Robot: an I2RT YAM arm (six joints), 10 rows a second.
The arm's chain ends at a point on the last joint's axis. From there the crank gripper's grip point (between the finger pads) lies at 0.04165 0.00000 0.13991 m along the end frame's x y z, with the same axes.
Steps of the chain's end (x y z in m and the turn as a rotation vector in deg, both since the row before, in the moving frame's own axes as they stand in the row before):
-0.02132, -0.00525, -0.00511, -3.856, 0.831, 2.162
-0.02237, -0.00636, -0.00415, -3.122, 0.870, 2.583
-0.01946, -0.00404, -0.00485, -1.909, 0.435, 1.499
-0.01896, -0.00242, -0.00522, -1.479, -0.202, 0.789
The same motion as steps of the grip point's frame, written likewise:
-0.01950, 0.00574, -0.00610, -3.856, 0.831, 2.162
-0.02047, 0.00316, -0.00506, -3.122, 0.870, 2.583
-0.01847, 0.00172, -0.00527, -1.909, 0.435, 1.499
-0.01948, 0.00176, -0.00513, -1.479, -0.202, 0.789

